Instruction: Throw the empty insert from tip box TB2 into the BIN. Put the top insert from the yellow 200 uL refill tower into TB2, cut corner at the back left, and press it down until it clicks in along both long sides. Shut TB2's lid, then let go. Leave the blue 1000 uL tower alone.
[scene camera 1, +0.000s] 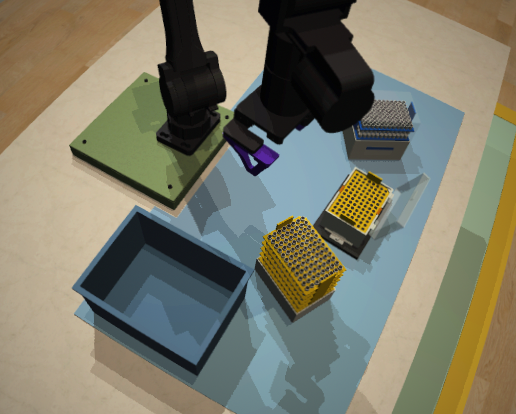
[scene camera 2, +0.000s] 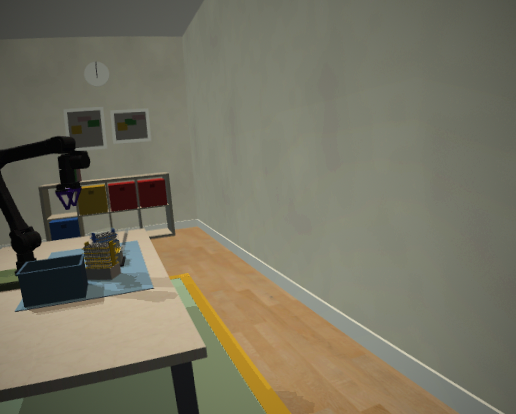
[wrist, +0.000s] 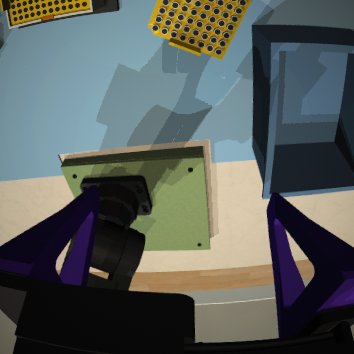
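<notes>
My gripper (scene camera 1: 275, 150) (scene camera 2: 70, 206) (wrist: 184, 197) is open and empty, high above the table; in scene camera 1 one purple finger shows, the other is mostly hidden. Tip box TB2 (scene camera 1: 342, 231) stands with its clear lid (scene camera 1: 410, 202) open to the right. An empty yellow insert (scene camera 1: 360, 199) (wrist: 50, 11) with bare holes sits in it. The yellow 200 uL tower (scene camera 1: 302, 255) (scene camera 2: 101, 257) (wrist: 200, 22) holds a stack of tip-filled inserts, between TB2 and the bin. The dark blue bin (scene camera 1: 190, 257) (scene camera 2: 52, 285) (wrist: 261, 100) is open-topped; no insert shows in it.
The blue 1000 uL tower (scene camera 1: 377, 146) (scene camera 2: 104, 236) stands at the back right, behind TB2, with tips on top. The green base board (scene camera 1: 120, 145) (wrist: 175, 215) carries the arm's base, beside the blue mat (scene camera 1: 295, 185). The bin stands near the mat's front left corner.
</notes>
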